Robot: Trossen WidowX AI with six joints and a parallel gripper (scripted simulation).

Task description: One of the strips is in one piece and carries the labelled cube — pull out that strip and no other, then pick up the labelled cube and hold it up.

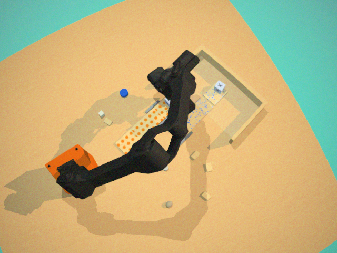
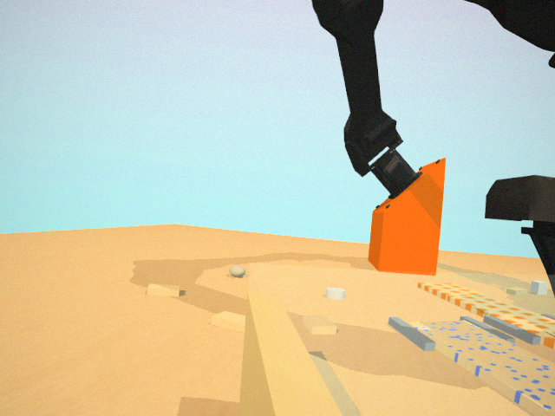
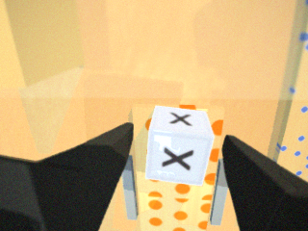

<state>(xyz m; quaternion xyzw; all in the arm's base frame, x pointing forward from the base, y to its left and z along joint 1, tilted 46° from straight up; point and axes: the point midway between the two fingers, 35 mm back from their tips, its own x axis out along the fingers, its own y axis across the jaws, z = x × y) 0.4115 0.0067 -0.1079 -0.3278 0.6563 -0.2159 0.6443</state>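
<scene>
Now: the orange-dotted strip 11 cm behind my gripper tip, 3 cm to the right of it and 2 cm below it. Round my gripper tip: grey pebble 18 cm behind, 31 cm to the right, 1 cm below; blue disc 13 cm behind, 12 cm to the left, 1 cm below.
</scene>
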